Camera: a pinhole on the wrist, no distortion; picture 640 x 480 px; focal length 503.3 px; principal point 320.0 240.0 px. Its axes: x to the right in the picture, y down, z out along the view. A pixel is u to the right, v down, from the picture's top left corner.
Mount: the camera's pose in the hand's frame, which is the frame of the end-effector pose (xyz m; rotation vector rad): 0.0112 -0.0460 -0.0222 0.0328 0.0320 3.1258
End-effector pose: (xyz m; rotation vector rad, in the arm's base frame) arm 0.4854 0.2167 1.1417 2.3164 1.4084 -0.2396
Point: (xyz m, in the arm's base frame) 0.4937 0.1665 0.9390
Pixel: 278 204
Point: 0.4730 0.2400 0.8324
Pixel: 136 342
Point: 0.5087 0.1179 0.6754
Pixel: 242 265
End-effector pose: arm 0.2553 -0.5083 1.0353 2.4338 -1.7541 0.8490
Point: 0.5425 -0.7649 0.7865
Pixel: 139 296
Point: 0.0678 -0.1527 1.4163
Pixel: behind the camera
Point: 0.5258 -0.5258 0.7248
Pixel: 420 375
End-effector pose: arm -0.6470 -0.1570 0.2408 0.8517 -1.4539 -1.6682
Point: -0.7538 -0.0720 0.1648
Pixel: 438 418
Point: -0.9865 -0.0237 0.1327
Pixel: 270 400
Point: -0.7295 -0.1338 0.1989
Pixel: 280 282
